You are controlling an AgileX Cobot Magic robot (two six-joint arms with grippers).
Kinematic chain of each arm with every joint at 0, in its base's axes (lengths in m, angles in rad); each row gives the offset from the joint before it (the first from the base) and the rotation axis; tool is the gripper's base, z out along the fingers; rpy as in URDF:
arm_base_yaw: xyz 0 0 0.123 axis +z
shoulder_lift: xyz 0 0 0 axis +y
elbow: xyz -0.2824 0 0.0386 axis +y
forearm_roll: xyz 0.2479 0 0.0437 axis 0.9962 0 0.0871
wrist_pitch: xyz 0 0 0 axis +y
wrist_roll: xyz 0.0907 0 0.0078 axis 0.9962 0 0.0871
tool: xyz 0 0 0 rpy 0 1.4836 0
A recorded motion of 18 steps. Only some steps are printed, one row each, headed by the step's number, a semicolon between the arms.
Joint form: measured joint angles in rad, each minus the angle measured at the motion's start. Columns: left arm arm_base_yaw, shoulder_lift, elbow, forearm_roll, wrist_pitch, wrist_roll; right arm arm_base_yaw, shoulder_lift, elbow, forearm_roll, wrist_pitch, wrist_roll.
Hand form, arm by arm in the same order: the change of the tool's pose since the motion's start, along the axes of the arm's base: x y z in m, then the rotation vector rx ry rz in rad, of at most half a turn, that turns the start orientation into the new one. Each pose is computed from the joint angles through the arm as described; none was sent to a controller.
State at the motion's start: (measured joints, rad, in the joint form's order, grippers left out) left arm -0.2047 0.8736 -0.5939 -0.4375 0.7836 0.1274; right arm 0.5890 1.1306 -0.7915 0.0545 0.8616 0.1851
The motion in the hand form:
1: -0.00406 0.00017 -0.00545 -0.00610 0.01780 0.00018; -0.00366 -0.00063 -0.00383 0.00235 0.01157 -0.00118
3: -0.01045 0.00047 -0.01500 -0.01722 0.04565 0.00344; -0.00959 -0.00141 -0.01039 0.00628 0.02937 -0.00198
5: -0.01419 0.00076 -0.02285 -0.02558 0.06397 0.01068; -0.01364 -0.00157 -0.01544 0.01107 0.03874 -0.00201
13: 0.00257 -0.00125 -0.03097 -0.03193 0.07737 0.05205; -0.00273 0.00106 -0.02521 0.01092 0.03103 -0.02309
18: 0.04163 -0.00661 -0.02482 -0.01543 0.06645 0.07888; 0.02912 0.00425 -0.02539 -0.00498 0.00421 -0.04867
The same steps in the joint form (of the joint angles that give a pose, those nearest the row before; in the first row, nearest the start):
1: 0.0000 -0.0105 0.0236 -0.0097 0.0035 0.0004; 0.0054 -0.0082 0.0196 0.0063 -0.0033 0.0054
3: 0.0000 -0.0265 0.0647 -0.0269 0.0036 0.0008; 0.0158 -0.0207 0.0523 0.0163 -0.0116 0.0142
5: 0.0001 -0.0341 0.0972 -0.0402 -0.0059 0.0011; 0.0251 -0.0286 0.0772 0.0232 -0.0241 0.0213
13: 0.0000 0.0522 0.0947 -0.0604 -0.0864 0.0017; 0.0071 0.0207 0.0862 0.0200 -0.0884 0.0208
18: 0.0000 0.2137 -0.0141 -0.0517 -0.1531 0.0019; -0.0555 0.1276 0.0105 0.0094 -0.1313 -0.0191

